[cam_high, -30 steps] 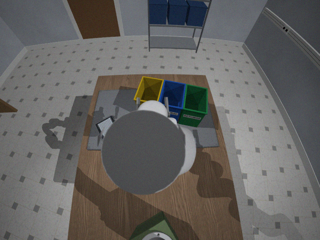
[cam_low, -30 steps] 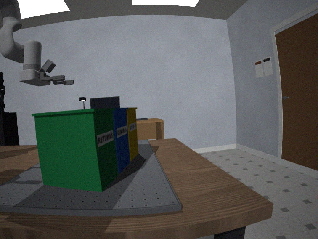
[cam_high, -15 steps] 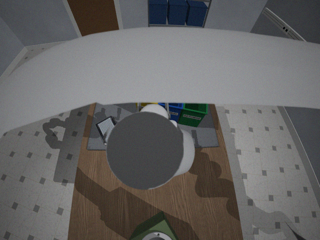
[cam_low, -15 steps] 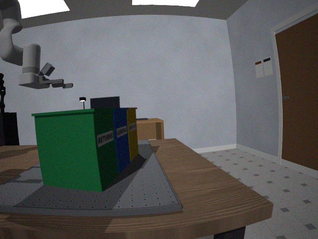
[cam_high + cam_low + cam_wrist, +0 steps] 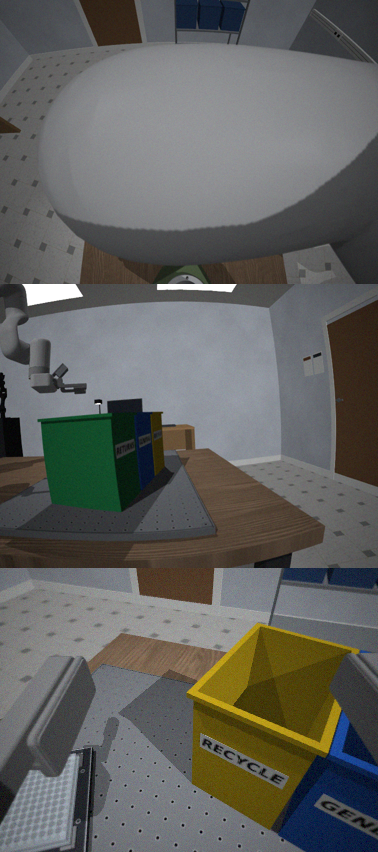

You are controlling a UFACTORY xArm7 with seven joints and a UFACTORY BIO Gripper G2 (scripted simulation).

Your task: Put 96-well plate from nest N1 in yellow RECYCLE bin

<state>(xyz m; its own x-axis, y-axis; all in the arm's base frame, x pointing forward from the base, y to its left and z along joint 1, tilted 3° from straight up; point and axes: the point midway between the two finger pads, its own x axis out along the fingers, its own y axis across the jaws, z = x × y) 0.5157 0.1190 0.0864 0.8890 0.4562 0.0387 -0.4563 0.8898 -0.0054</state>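
Now: the clear 96-well plate 260 mm below my hand, 220 mm to the left of it and 20 mm behind it. From my hand the other things lie so: blue bin: 190 mm below, 170 mm ahead, 140 mm to the right; then yellow recycle bin: 190 mm below, 180 mm ahead, 10 mm to the right; then black plate nest N1: 270 mm below, 220 mm to the left, 20 mm behind.
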